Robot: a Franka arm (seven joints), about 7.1 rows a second.
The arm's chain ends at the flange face. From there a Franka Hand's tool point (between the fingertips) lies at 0.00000 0.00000 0.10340 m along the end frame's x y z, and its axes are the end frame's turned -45 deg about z.
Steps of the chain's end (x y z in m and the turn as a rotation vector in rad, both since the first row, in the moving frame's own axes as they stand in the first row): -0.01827 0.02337 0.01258 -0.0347 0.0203 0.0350; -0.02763 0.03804 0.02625 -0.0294 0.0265 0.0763; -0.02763 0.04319 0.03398 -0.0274 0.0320 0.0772; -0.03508 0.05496 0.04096 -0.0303 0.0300 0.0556; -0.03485 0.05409 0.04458 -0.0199 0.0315 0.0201
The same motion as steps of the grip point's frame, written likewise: -0.03057 0.00761 0.01250 -0.0389 -0.0102 0.0350; -0.04680 0.01143 0.02617 -0.0395 -0.0021 0.0763; -0.04991 0.01535 0.03389 -0.0420 0.0033 0.0772; -0.06381 0.01846 0.04087 -0.0426 -0.0002 0.0556; -0.06208 0.01737 0.04451 -0.0363 0.0082 0.0201
